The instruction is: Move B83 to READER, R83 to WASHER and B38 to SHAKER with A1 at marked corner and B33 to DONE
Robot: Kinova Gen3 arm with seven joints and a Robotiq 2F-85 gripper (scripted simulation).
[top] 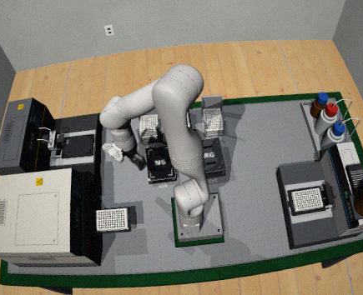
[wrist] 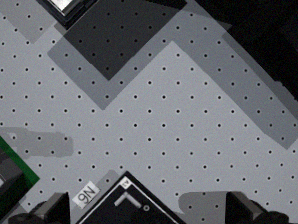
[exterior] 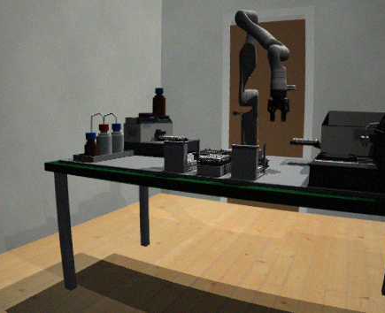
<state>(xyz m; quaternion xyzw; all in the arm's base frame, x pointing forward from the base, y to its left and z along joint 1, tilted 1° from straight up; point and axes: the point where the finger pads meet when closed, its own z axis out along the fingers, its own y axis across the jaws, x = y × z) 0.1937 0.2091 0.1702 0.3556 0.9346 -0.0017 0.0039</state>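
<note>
The dark reader tray is 200 mm behind my hand, 110 mm below it and 100 mm to the left of it. The rest, counted from my hand: N6 nest 190 mm below, 90 mm to the right, 90 mm ahead; then regrip nest 300 mm to the right, 160 mm below, 100 mm ahead; then washer tray 290 mm to the left, 160 mm ahead, 130 mm below.
</note>
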